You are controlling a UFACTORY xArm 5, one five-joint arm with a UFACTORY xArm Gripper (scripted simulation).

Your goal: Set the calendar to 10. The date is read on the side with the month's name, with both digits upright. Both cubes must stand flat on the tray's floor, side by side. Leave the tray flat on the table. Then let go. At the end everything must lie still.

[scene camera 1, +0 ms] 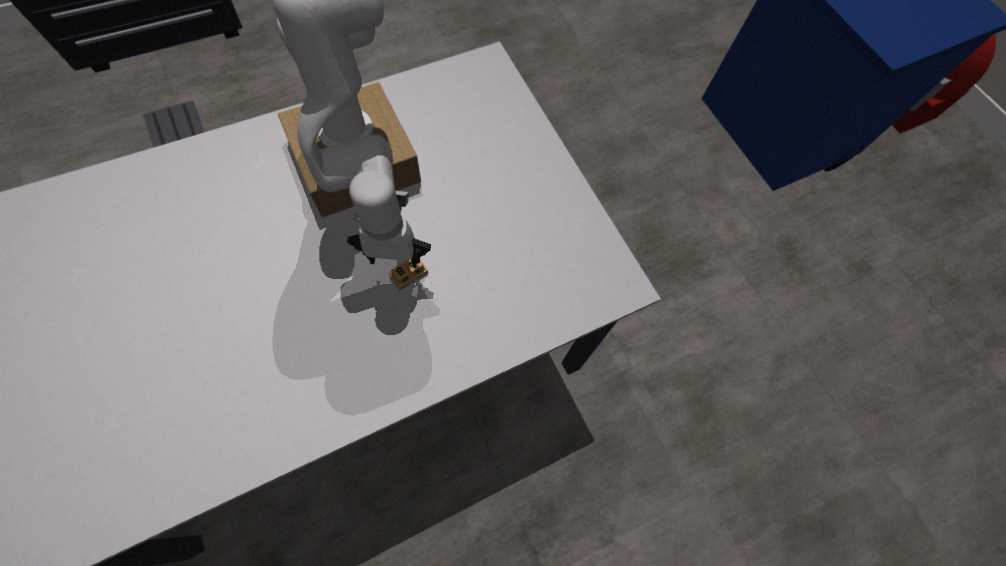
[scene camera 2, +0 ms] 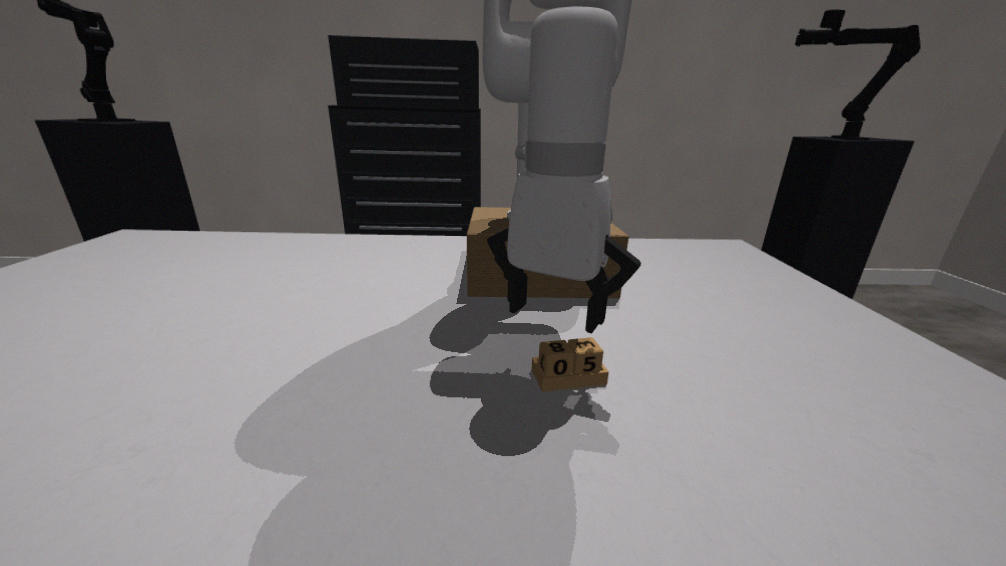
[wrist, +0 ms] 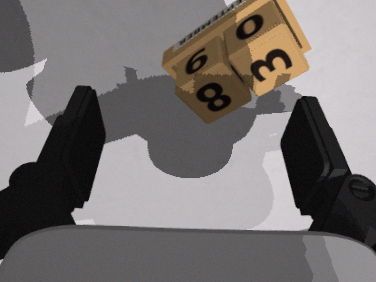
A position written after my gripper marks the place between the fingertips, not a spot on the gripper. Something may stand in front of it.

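Observation:
My gripper [scene camera 2: 553,317]. Same gripper [scene camera 1: 394,260]. Gripper again [wrist: 195,114]. A cube [scene camera 2: 588,357]. A cube [scene camera 2: 555,357]. Wooden calendar tray [scene camera 2: 577,380].

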